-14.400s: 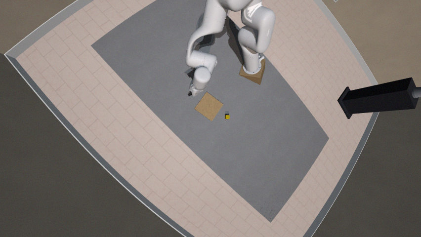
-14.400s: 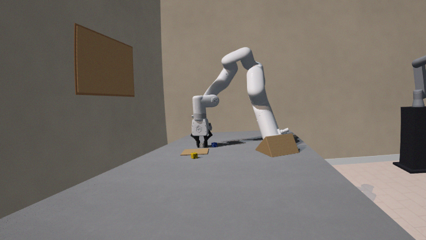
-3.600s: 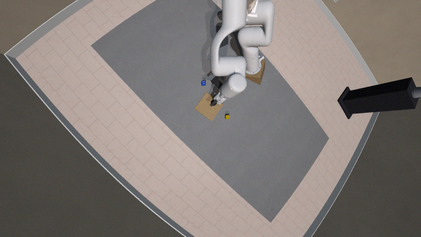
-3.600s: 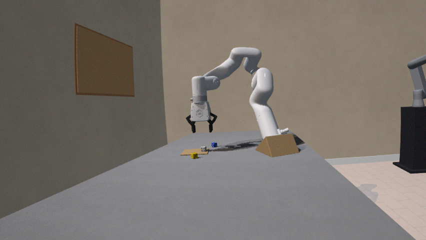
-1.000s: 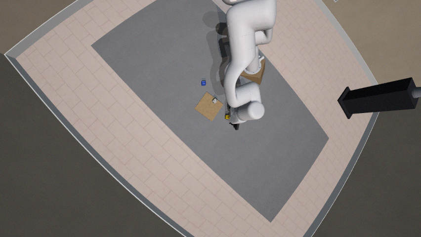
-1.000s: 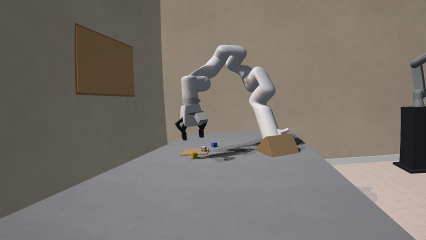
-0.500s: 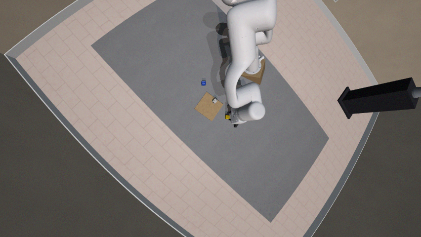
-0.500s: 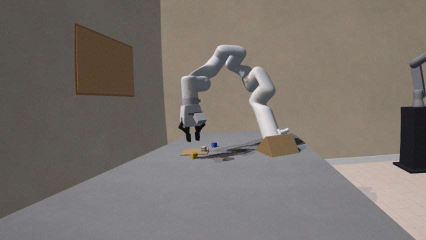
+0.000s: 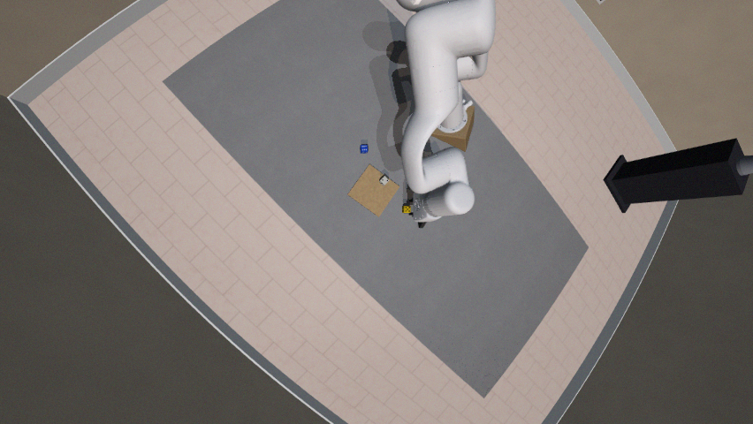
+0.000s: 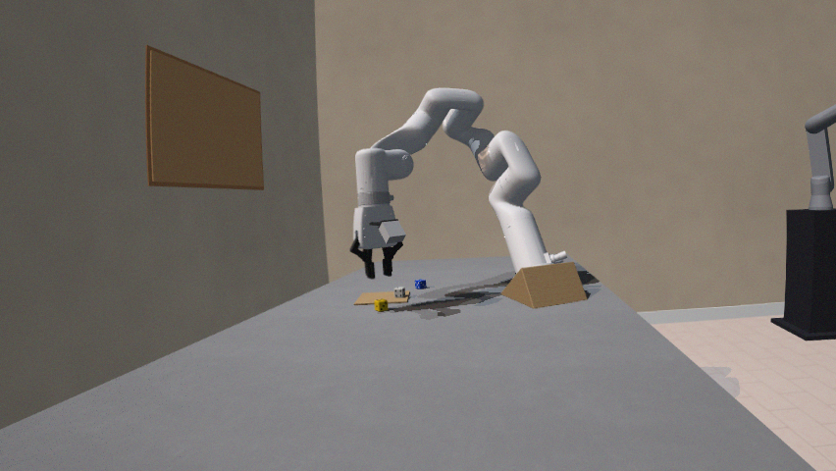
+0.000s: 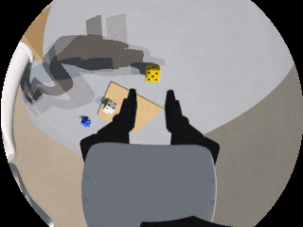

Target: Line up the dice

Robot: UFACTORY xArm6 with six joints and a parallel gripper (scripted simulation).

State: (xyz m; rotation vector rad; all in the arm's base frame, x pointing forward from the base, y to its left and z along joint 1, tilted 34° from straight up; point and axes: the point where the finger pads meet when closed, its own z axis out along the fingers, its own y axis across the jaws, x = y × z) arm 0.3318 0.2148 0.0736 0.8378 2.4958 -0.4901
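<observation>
Right now my hand is 90 mm above the yellow die. From my hand the other things lie so: blue die: 270 mm to the right, 90 mm below, 20 mm behind; tan mat: 130 mm to the right, 100 mm below, 50 mm ahead; white die: 130 mm to the right, 90 mm below.
</observation>
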